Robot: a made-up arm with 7 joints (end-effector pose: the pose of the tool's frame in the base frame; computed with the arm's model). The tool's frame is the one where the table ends.
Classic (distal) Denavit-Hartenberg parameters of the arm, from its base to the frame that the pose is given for. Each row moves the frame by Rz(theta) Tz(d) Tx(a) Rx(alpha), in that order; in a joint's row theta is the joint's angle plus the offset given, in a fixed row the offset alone. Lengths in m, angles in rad.
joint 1: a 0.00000, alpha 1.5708, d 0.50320, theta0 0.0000
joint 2: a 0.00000, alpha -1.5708, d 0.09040, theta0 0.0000
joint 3: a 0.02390, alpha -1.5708, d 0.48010, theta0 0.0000
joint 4: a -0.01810, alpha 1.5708, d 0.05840, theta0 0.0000
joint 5: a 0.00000, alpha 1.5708, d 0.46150, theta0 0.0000
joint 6: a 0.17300, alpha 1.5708, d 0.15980, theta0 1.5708
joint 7: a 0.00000, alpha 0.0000, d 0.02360, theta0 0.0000
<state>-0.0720 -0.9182 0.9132 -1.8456 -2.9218 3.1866 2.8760</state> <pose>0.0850 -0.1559 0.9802 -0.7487 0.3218 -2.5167</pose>
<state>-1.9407 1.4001 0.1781 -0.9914 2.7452 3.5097 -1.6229</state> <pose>0.3284 0.6006 0.3641 -0.1460 0.6573 2.9422</pose>
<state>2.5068 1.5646 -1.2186 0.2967 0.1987 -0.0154 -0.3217</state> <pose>1.0756 -0.3524 0.5076 -1.0585 -0.0958 -0.6609</pose>
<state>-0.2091 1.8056 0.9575 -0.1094 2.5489 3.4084 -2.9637</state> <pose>-0.6897 0.2108 0.1863 0.0392 0.5758 3.0409</pose>
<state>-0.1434 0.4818 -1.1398 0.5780 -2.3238 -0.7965 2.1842</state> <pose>-0.4190 -0.1316 1.5147 -2.1115 -0.9506 0.2646</pose>
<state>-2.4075 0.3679 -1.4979 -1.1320 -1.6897 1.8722 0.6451</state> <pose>0.2315 -0.2770 1.0683 -0.2583 1.2573 -1.9671</pose>
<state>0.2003 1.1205 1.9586 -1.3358 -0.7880 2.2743 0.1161</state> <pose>-0.1611 -0.5111 0.7404 1.3265 1.2304 -0.4981</pose>
